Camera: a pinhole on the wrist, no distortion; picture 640 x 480 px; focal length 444.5 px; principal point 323.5 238.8 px. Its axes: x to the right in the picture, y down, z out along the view. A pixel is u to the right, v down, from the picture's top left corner.
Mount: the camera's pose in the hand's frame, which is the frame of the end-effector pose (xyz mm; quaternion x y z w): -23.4 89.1 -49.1 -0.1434 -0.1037 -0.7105 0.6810
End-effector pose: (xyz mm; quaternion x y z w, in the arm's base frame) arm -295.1 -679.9 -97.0 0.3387 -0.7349 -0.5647 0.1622
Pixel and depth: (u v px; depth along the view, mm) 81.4 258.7 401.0
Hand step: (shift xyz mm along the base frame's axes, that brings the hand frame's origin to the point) -310.0 219.6 323.2
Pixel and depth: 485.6 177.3 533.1
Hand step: -302.9 435.2 -63.7
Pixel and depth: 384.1 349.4 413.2
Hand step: -347.5 206.6 38.2
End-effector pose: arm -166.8 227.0 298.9 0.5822 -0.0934 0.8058 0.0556
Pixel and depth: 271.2 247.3 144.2
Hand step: 47.2 -167.7 0.6
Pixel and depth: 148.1 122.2 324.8
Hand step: 161.8 -362.0 -42.1
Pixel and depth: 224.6 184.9 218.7
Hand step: 99.3 -235.6 -8.2
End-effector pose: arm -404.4 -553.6 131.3 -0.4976 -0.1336 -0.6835 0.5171
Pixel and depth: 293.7 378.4 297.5
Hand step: 293.2 13.1 107.3
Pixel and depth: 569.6 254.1 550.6
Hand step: 302.6 390.5 287.7
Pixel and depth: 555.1 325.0 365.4
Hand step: 221.7 197.4 208.7
